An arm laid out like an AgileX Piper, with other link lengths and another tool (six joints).
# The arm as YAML. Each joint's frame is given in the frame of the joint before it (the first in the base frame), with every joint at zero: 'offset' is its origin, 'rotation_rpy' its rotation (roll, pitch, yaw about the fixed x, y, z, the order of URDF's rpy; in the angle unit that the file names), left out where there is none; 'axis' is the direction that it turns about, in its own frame. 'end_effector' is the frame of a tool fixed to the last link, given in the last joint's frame.
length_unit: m
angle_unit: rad
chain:
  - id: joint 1
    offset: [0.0, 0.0, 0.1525]
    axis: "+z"
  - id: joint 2
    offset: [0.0, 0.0, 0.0]
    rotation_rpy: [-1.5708, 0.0, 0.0]
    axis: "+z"
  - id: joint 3
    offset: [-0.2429, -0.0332, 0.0]
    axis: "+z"
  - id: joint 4
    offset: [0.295, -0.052, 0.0]
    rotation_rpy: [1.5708, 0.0, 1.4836]
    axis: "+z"
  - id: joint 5
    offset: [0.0, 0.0, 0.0]
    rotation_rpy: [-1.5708, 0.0, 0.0]
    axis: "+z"
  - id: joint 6
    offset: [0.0, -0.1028, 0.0]
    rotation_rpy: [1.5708, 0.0, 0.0]
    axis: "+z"
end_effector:
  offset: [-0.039, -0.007, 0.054]
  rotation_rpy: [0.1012, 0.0, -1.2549]
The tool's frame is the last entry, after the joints.
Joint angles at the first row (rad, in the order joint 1, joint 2, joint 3, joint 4, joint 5, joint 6):
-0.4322, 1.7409, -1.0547, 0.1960, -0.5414, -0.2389
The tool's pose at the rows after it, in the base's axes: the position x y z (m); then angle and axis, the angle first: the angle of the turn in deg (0 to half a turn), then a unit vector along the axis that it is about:
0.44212 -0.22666 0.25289 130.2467 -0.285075 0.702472 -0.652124
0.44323 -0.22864 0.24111 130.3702 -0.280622 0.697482 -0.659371
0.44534 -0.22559 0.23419 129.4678 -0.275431 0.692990 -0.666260
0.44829 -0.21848 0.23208 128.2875 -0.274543 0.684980 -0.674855
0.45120 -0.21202 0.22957 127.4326 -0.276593 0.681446 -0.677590
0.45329 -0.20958 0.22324 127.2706 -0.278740 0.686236 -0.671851
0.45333 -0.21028 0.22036 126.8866 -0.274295 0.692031 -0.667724
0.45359 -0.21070 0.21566 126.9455 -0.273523 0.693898 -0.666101
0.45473 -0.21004 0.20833 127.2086 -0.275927 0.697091 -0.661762
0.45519 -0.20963 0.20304 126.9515 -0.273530 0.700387 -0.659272
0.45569 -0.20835 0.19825 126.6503 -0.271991 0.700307 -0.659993
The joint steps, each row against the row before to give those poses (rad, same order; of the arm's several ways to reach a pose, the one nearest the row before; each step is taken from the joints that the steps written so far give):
0.0021, 0.0567, 0.0000, 0.0005, -0.0787, 0.0000
0.0000, 0.0414, 0.0000, 0.0018, -0.0566, -0.0001
0.0107, 0.0303, 0.0000, 0.0019, -0.0528, 0.0111
0.0179, 0.0187, 0.0000, 0.0018, -0.0471, 0.0040
0.0154, 0.0130, 0.0000, 0.0000, -0.0256, 0.0041
0.0068, 0.0132, 0.0000, 0.0000, -0.0020, 0.0076
0.0000, 0.0056, 0.0000, 0.0000, 0.0000, 0.0163
0.0000, 0.0118, 0.0000, 0.0000, -0.0079, 0.0043
0.0023, 0.0161, 0.0000, 0.0001, -0.0045, 0.0016
0.0023, 0.0138, 0.0000, -0.0001, -0.0108, 0.0111
0.0039, 0.0156, 0.0000, 0.0000, -0.0196, 0.0067

